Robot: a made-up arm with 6 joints.
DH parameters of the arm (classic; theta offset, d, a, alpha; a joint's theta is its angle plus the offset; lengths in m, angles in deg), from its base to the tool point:
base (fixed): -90 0.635 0.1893 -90
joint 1: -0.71 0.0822 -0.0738 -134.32
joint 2: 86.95 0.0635 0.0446 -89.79
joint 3: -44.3 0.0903 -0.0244 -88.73
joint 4: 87.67 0.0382 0.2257 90
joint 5: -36.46 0 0.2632 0
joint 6: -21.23 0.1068 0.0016 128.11
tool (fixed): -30.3 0.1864 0 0
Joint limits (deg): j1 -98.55..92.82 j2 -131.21..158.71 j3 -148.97..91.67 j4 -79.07..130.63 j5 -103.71..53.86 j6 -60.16..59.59
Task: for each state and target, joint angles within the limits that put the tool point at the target. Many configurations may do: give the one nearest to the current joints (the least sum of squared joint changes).
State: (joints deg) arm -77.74 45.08 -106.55 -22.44 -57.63 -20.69
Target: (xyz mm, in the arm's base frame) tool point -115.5 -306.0 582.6
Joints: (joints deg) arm -60.93 64.14 -52.41 -48.46 -23.22 -60.16
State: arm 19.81 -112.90 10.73 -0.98 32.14 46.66
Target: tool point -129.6 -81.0 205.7
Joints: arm 15.17 -99.86 -1.38 -57.12 5.76 38.53
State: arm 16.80 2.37 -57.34 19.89 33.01 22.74
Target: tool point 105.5 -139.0 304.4
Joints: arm 46.43 -12.30 -48.07 -18.26 20.64 16.95
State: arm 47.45 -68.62 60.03 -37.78 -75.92 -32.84
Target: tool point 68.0 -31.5 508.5
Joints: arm 54.46 -96.69 53.46 -18.40 -33.35 -45.13
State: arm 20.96 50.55 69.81 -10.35 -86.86 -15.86
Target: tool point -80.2 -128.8 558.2
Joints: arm 2.76 38.60 60.56 2.88 -54.87 -33.47
